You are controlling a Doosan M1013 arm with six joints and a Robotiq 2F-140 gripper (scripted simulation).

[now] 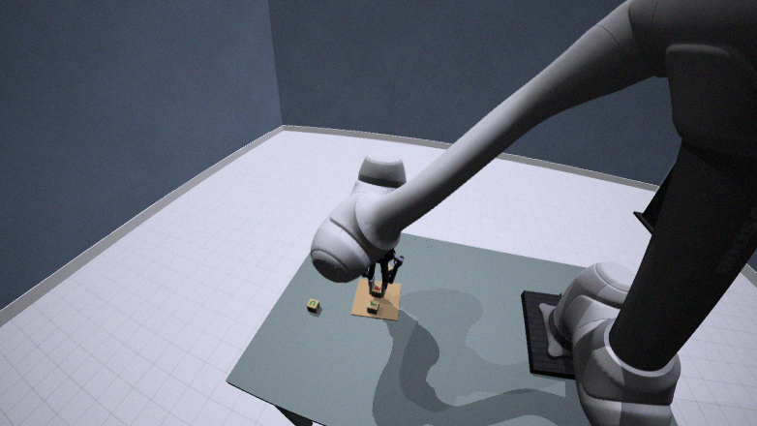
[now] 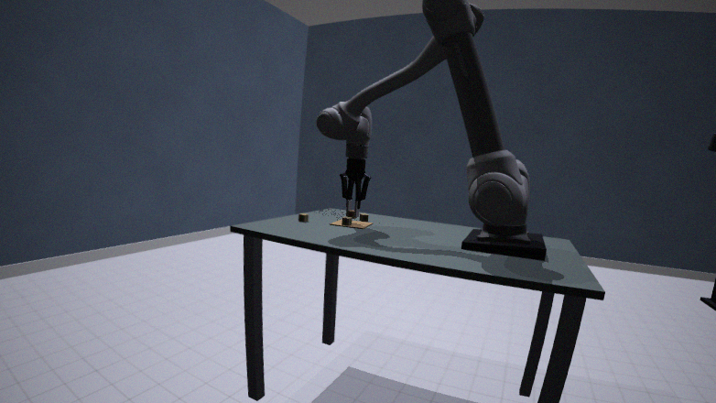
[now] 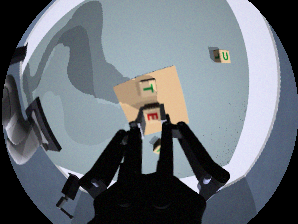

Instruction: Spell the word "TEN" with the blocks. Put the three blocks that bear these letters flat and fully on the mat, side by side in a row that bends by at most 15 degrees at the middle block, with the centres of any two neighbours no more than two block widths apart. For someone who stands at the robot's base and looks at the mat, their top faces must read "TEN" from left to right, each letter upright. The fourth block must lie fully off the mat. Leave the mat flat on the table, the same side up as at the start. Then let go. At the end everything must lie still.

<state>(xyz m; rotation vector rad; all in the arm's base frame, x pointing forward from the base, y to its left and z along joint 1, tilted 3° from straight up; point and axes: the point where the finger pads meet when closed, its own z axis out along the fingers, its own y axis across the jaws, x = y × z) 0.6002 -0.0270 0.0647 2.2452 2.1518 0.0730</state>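
The tan mat lies 6 cm below my hand. Round my hand: block (5 cm to the left, 5 cm below).
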